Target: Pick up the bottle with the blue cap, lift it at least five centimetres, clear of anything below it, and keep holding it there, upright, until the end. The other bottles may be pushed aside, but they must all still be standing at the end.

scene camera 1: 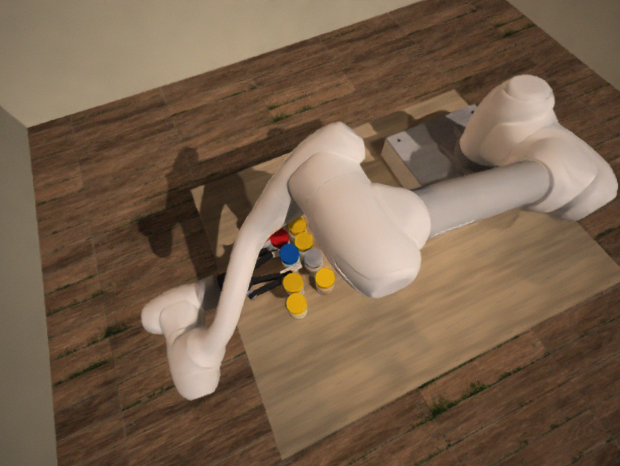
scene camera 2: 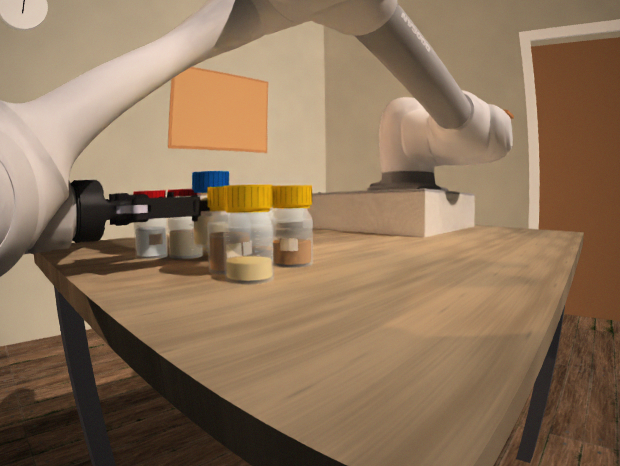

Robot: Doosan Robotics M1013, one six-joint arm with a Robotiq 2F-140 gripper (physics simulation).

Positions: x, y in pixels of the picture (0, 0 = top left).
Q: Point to a yellow-capped bottle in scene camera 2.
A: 215, 195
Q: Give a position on a yellow-capped bottle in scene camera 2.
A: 248, 231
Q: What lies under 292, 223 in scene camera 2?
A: A yellow-capped bottle.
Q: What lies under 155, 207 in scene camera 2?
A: The gripper.
